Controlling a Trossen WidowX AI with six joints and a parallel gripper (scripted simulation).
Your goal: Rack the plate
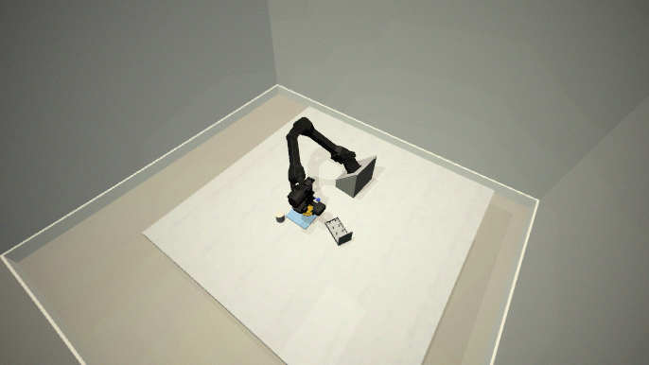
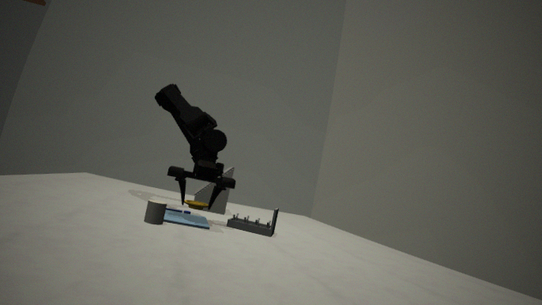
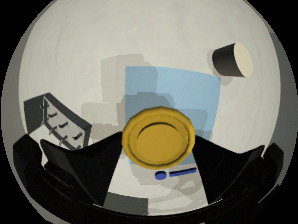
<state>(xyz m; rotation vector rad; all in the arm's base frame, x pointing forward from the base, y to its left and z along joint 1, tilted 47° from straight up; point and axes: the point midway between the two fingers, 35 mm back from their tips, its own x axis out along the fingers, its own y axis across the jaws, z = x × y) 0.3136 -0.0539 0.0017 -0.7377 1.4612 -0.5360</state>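
The light blue mat lies 40 mm below my gripper tip and 20 mm to the right of it. Round my gripper tip: dish rack 170 mm to the left, 40 mm behind, 20 mm below; yellow plate 10 mm above; cylinder cup 110 mm ahead, 80 mm to the right, 20 mm below.
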